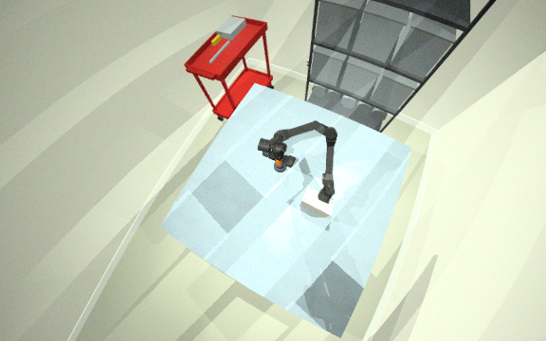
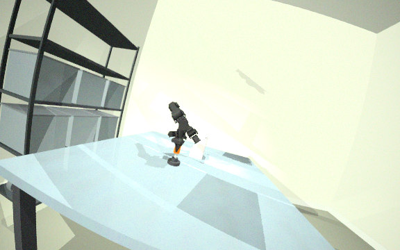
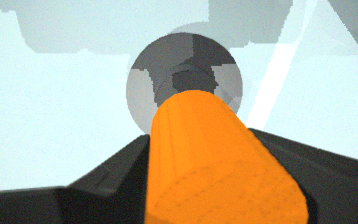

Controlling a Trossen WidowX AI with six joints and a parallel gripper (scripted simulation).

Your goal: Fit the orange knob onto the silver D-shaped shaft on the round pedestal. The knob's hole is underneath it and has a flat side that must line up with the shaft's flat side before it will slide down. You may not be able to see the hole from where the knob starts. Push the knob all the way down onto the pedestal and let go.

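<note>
Right now my gripper tip is 60 mm above the dark round pedestal. Also, from my gripper tip: orange knob 30 mm above.
</note>
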